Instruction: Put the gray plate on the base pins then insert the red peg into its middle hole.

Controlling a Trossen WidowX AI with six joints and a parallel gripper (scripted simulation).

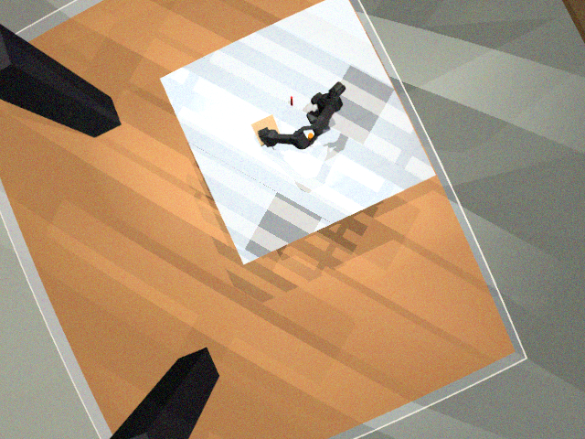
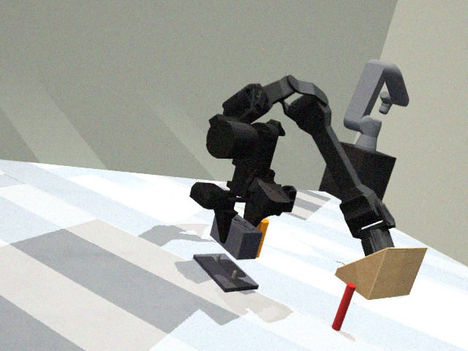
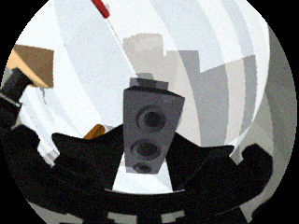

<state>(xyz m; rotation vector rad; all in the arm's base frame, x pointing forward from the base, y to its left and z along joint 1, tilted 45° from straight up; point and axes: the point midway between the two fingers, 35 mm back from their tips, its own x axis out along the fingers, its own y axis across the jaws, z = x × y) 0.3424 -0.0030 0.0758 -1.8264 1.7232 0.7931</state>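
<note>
The base lies 5 cm below my gripper tip. Round my gripper tip: red peg: 11 cm behind, 18 cm to the left, 2 cm below; gray plate: 3 cm above; orange peg: 10 cm behind, 7 cm to the right, 2 cm below.
</note>
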